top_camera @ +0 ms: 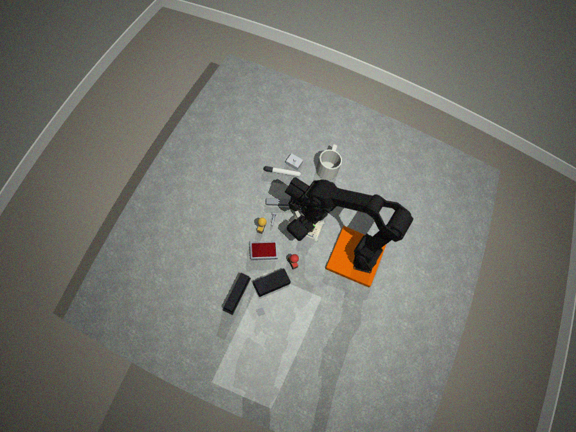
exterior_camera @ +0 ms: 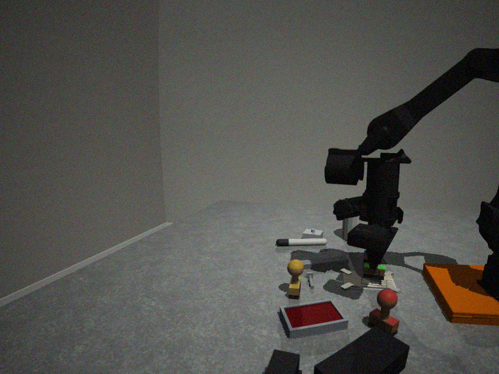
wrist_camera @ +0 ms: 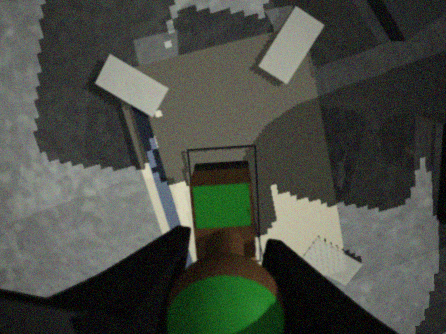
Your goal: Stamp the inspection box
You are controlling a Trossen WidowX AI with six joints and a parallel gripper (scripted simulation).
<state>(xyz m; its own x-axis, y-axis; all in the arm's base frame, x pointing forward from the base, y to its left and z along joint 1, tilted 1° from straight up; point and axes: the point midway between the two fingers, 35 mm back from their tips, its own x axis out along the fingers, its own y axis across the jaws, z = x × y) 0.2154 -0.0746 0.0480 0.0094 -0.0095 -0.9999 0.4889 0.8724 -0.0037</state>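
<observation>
My gripper tip is now 4 cm above the cream card, 1 cm to the left of it and 1 cm short of it. From my gripper tip the other things lie so: blue-knobbed stamp 9 cm to the right, 2 cm below, 2 cm behind; green-topped stamp right at my gripper tip; grey bar 10 cm ahead, 7 cm to the right, 3 cm below.
</observation>
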